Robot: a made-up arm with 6 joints. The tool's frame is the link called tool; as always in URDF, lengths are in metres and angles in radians. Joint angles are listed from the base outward.
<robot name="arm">
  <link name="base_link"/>
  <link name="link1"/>
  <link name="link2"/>
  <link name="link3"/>
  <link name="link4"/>
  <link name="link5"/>
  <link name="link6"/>
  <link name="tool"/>
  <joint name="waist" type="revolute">
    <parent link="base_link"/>
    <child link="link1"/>
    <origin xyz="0.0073 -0.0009 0.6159" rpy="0 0 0"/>
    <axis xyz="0 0 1"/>
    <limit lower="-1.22" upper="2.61"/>
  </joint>
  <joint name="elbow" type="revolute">
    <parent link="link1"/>
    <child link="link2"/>
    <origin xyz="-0.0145 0.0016 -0.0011" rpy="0 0 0"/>
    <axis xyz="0.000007 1 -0.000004"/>
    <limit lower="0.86" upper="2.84"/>
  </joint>
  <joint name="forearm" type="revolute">
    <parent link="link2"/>
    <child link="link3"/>
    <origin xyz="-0.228 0.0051 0.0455" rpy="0 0 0"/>
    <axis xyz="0.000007 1 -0.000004"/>
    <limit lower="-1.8" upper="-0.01"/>
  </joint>
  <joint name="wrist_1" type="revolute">
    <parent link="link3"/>
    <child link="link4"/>
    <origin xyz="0.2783 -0.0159 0.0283" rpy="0 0 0"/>
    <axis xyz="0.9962 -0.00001 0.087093"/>
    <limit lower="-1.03" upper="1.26"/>
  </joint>
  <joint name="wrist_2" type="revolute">
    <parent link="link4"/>
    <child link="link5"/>
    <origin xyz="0.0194 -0.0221 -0.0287" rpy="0 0 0"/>
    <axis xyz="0.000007 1 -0.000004"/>
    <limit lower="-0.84" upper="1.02"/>
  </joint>
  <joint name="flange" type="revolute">
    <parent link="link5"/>
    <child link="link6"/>
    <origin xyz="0.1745 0.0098 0.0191" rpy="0 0 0"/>
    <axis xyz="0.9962 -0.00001 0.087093"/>
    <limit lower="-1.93" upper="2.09"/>
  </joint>
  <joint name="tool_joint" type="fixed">
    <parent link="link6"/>
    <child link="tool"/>
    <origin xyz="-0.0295 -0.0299 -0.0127" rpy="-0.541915 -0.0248 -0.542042"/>
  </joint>
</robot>
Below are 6 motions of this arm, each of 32 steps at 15 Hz.
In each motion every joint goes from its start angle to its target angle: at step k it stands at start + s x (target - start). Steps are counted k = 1, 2, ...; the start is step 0. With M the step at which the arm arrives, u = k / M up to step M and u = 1 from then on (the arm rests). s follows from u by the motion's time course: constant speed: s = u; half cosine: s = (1 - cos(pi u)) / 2; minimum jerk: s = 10 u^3 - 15 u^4 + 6 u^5.
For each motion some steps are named. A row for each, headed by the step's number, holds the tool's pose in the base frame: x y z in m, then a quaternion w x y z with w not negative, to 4 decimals.
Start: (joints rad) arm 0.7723 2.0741 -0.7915 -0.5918 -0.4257 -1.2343
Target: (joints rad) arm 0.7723 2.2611 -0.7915 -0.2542 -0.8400 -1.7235
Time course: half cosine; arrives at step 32
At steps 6, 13, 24, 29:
6: 0.2603 0.2417 0.4285 0.3553 -0.7847 -0.3874 0.3283
13: 0.2560 0.2424 0.4253 0.3582 -0.7815 -0.4149 0.2979
24: 0.2515 0.2377 0.4215 0.3466 -0.7903 -0.4528 0.2239
29: 0.2508 0.2353 0.4208 0.3394 -0.7953 -0.4595 0.2028

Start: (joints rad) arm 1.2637 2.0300 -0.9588 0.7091 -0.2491 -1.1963
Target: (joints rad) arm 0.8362 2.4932 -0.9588 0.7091 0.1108 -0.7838
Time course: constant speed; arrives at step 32
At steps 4, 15, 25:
4: 0.1815 0.3153 0.4172 0.6354 -0.6975 0.0268 0.3302
15: 0.1919 0.2479 0.3487 0.6058 -0.6934 0.2063 0.3312
25: 0.1805 0.1819 0.2986 0.5678 -0.6630 0.3710 0.3169

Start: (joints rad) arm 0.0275 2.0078 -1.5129 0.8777 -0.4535 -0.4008
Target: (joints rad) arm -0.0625 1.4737 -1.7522 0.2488 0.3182 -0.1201
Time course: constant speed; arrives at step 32
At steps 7, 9, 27, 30, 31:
7: 0.5268 -0.0482 0.6998 0.9320 -0.0831 0.1657 -0.3115
9: 0.5263 -0.0472 0.7197 0.9377 -0.0901 0.1550 -0.2976
27: 0.4749 -0.0533 0.8845 0.9493 -0.1851 0.0923 -0.2366
30: 0.4590 -0.0572 0.9087 0.9456 -0.2025 0.0881 -0.2390
31: 0.4533 -0.0587 0.9165 0.9440 -0.2081 0.0871 -0.2406

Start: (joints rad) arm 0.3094 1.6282 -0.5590 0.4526 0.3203 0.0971
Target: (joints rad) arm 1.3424 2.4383 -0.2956 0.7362 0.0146 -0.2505
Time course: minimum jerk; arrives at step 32
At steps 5, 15, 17, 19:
5: 0.2011 0.0580 0.4248 0.6883 -0.2349 0.6861 0.0180
15: 0.0865 0.0594 0.3616 0.5516 -0.4384 0.6983 0.1259
17: 0.0589 0.0420 0.3529 0.5069 -0.4995 0.6875 0.1447
19: 0.0374 0.0194 0.3486 0.4618 -0.5589 0.6705 0.1576

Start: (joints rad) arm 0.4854 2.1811 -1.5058 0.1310 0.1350 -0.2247
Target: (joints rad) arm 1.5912 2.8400 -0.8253 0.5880 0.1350 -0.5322
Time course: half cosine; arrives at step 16
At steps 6, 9, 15, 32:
6: 0.2907 0.2493 0.3389 0.6844 -0.5735 0.3697 0.2570
9: 0.1315 0.1953 0.2554 0.5000 -0.6821 0.3985 0.3548
15: 0.0305 0.0172 0.2426 0.2184 -0.8237 0.3741 0.3660
32: 0.0302 0.0125 0.2437 0.2116 -0.8268 0.3726 0.3644

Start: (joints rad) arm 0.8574 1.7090 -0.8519 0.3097 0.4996 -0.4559
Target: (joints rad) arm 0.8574 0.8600 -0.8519 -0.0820 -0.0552 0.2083
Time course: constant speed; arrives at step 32
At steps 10, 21, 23, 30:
10: 0.2613 0.2343 0.5682 0.7717 -0.5232 0.2501 0.2611
21: 0.2748 0.2338 0.6963 0.8974 -0.3786 0.1160 0.1944
23: 0.2733 0.2305 0.7203 0.9145 -0.3480 0.0897 0.1858
30: 0.2586 0.2108 0.8025 0.9580 -0.2344 -0.0060 0.1650

